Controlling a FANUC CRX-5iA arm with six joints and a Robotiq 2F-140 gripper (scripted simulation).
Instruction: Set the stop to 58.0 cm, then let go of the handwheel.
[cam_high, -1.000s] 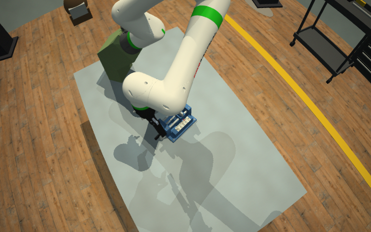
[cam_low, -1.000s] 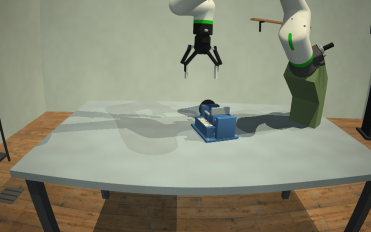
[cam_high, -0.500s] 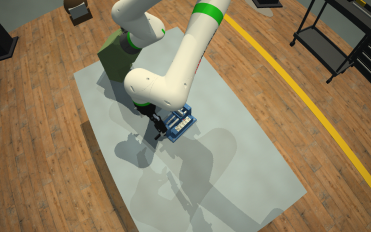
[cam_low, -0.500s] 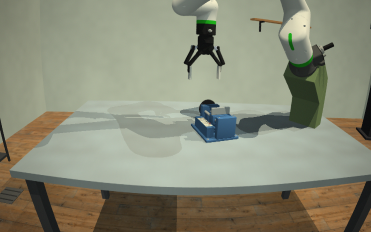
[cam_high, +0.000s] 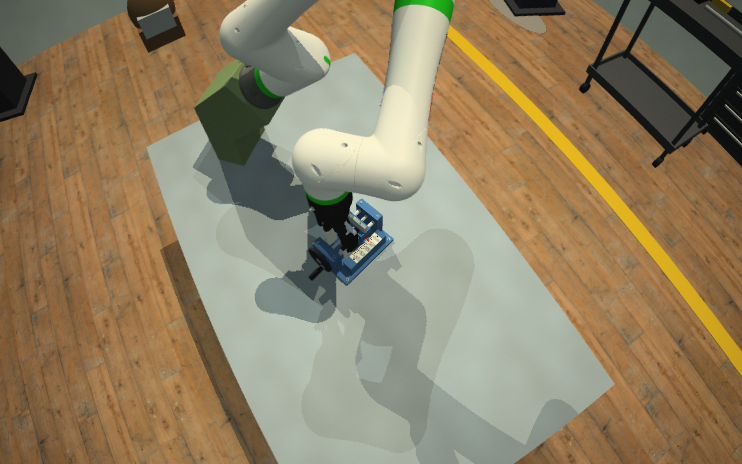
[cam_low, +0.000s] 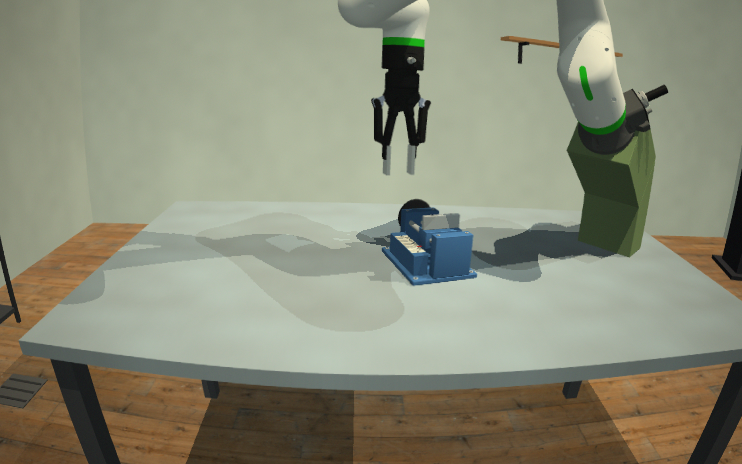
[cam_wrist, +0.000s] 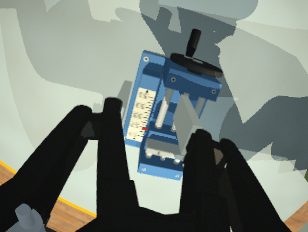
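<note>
The black handwheel is 170 mm below my hand, 70 mm to the right of it and 10 mm behind it. The rest, counted from my hand: stop block 130 mm below, 100 mm behind, 60 mm to the left.
</note>
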